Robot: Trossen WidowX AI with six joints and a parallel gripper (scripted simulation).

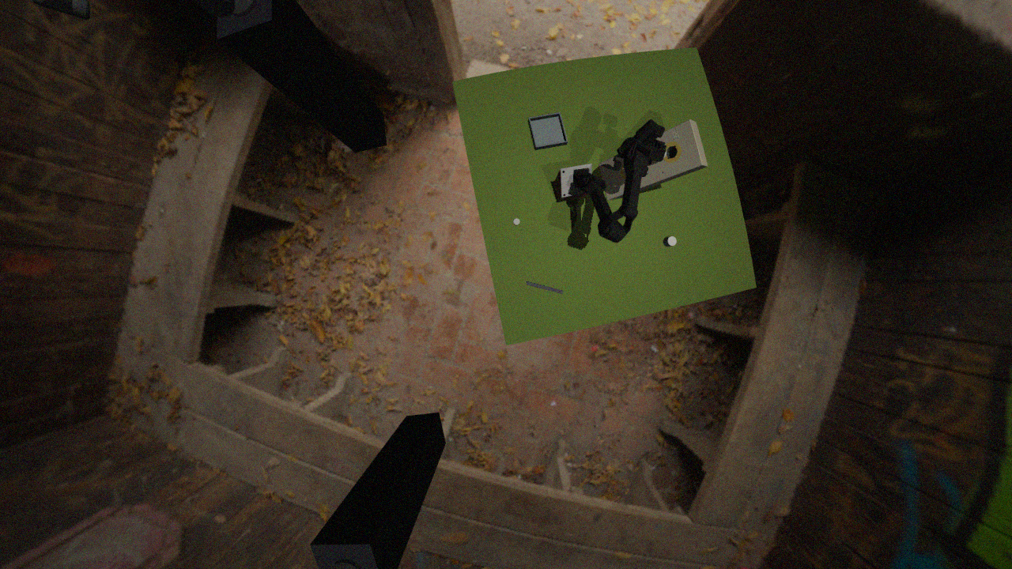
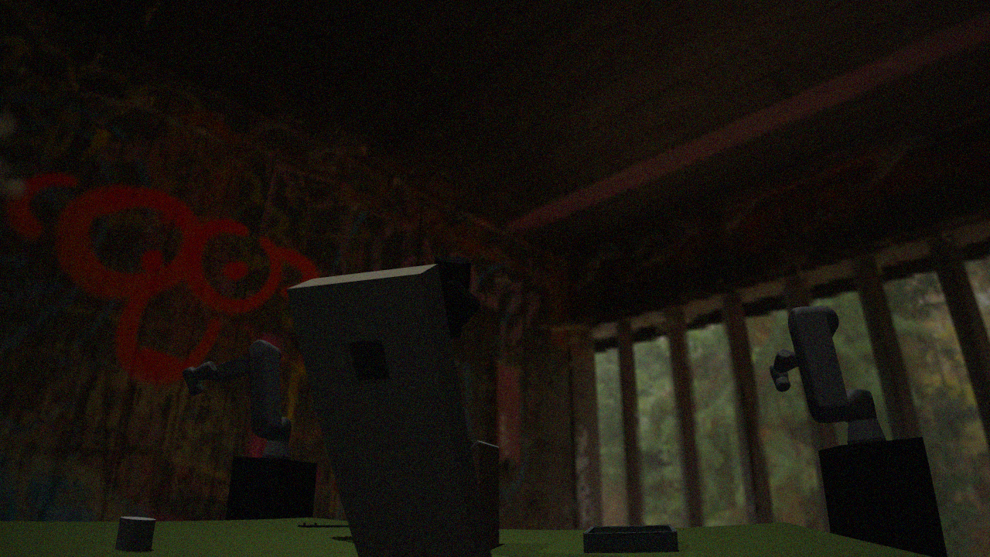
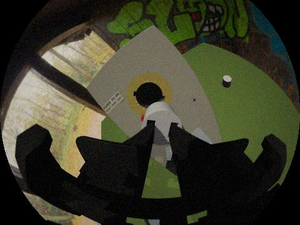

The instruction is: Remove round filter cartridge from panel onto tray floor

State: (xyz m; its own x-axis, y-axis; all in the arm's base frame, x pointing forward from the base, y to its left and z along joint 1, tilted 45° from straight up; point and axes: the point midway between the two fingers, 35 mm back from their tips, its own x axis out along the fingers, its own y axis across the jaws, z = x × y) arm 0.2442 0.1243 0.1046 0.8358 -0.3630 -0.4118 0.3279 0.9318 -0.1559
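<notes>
Right now my gripper tip is 1 cm short of the round filter cartridge and 1 cm above it. From my gripper tip the other things lie so: grey tray 35 cm behind, 28 cm below, 27 cm to the left.
</notes>
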